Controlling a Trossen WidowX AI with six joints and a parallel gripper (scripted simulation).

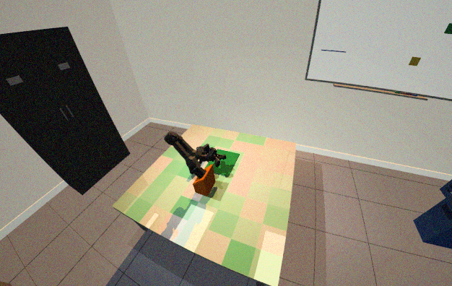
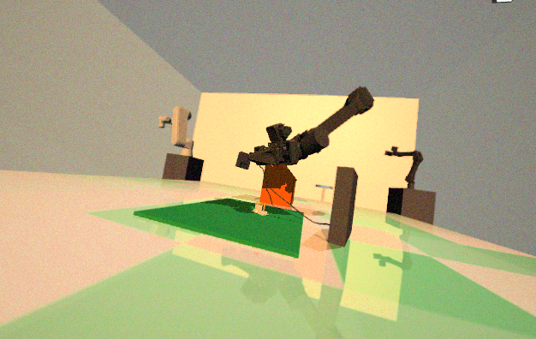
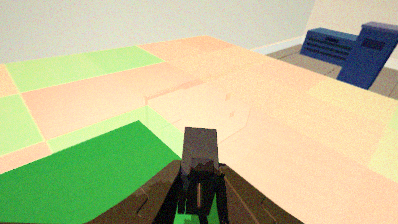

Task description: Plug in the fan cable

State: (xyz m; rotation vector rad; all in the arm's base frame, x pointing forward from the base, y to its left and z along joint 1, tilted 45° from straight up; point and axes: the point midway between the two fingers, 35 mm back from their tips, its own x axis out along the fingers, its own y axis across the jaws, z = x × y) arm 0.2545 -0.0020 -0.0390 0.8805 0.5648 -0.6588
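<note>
Now: the four-pin fan header 13 cm below my gripper tip, 7 cm to the left of it and 4 cm ahead of it. From my gripper tip the other things lie so: dark fan (22 cm to the left, 8 cm ahead, 7 cm below); fan plug (1 cm below); board (14 cm below, 6 cm ahead, 4 cm to the left).
</note>
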